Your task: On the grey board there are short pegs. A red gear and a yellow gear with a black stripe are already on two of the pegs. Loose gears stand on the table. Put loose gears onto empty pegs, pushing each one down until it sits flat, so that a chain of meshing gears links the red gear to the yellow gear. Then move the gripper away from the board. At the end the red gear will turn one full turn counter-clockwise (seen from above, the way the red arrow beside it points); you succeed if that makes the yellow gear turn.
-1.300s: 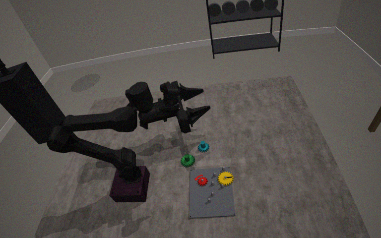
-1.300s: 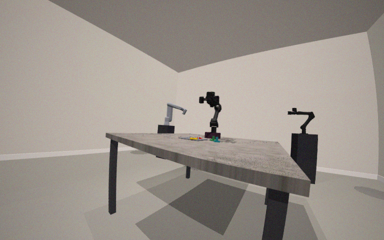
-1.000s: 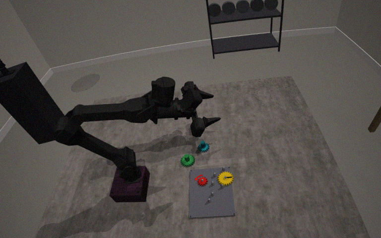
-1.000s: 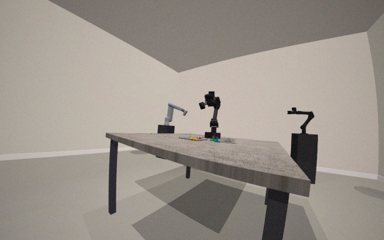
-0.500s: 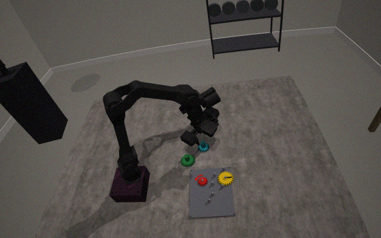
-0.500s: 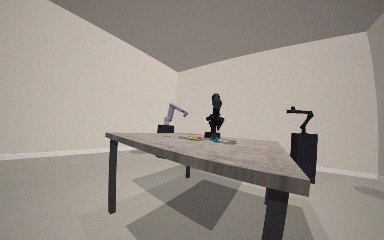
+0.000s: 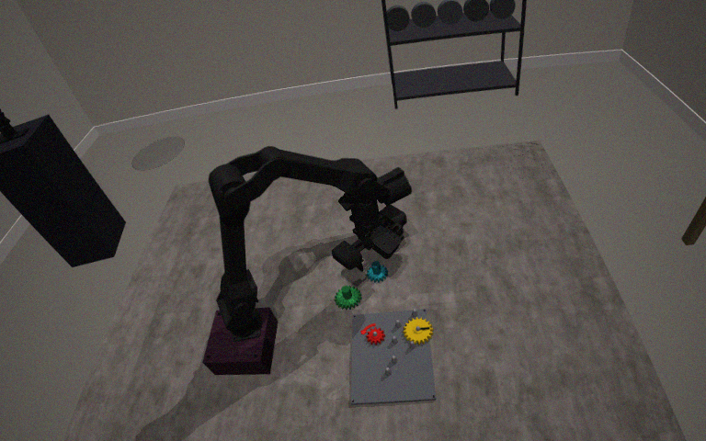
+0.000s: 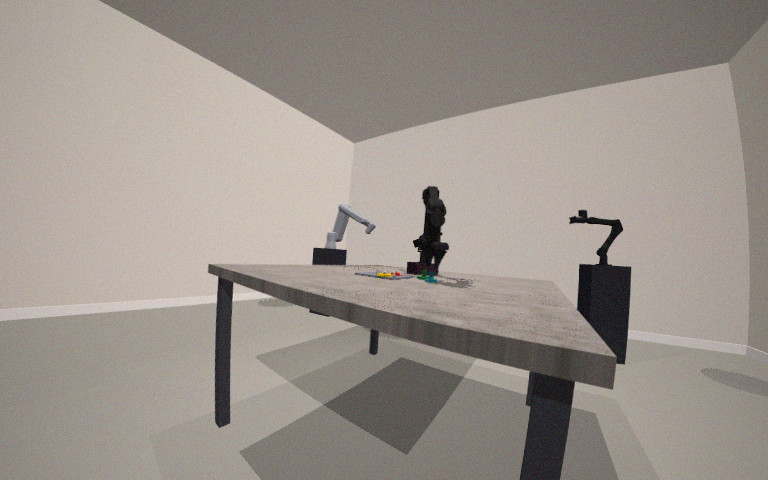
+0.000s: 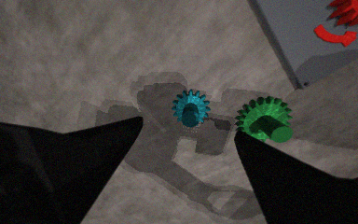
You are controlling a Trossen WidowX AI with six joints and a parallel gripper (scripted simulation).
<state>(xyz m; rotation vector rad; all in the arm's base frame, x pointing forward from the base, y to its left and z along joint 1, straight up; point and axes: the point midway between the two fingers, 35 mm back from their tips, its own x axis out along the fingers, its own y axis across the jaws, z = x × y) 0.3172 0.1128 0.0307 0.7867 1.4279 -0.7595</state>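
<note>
Right now the teal gear is 40 mm below my gripper tip. From my gripper tip the other things lie so: red gear (180 mm to the right, 40 mm below, 40 mm behind); then red arrow (150 mm to the right, 50 mm below, 50 mm behind); then green gear (80 mm behind, 50 mm to the right, 40 mm below).
</note>
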